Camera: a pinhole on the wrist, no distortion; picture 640 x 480 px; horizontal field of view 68.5 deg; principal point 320.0 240.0 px. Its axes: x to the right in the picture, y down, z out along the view. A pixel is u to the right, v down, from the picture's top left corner.
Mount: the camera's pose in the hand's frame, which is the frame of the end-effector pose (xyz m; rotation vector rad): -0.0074 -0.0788 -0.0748 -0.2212 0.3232 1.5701
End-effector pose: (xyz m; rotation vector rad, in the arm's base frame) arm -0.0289 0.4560 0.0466 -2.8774 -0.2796 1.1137
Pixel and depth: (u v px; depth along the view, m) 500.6 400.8 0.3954
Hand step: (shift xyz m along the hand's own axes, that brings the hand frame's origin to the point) -0.1227 0.1976 0.2539
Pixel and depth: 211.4 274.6 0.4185
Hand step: -0.0101 -0.0278 0.3528
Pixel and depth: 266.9 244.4 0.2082
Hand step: 0.0039 -0.0302 0.1287
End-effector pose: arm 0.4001 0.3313 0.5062 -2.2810 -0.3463 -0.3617
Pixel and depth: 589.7 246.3 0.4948
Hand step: 0.0081 0.3562 0.2940
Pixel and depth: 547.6 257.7 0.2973
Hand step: -0.0046 0.1575 0.1563
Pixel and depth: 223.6 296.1 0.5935
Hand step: -0.0387 0.0078 0.5282
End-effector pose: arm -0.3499 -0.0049 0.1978 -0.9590 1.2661 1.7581
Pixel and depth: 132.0 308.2 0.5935
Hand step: -0.0508 -0.1011 0.5684
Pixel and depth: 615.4 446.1 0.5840
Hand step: -0.2378 0.4633 0.3662
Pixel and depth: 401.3 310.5 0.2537
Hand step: -0.0312 0.0484 0.1510
